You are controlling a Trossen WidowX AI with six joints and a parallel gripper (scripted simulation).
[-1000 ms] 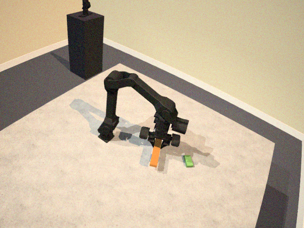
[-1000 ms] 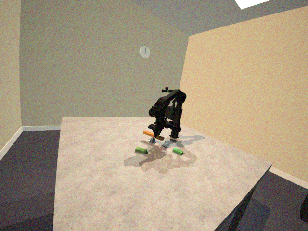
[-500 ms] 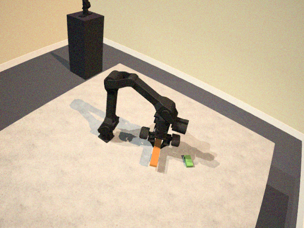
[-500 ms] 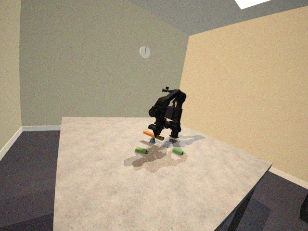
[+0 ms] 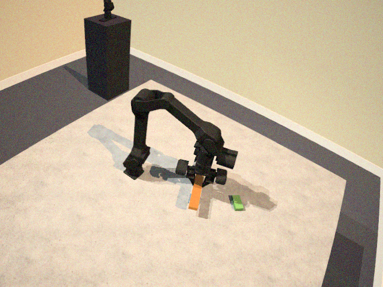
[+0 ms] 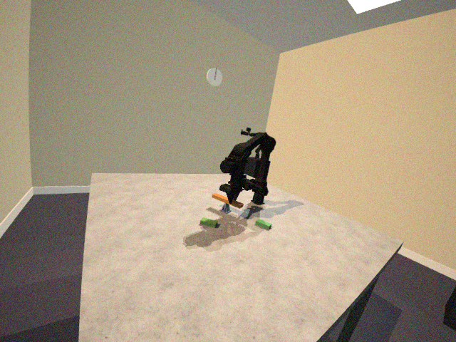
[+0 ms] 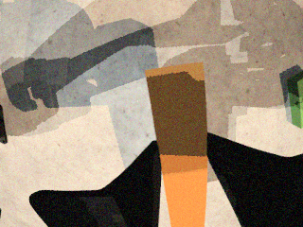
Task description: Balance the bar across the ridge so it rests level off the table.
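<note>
Right now my gripper tip is 10 mm short of the orange bar and 30 mm to the left of it.
</note>
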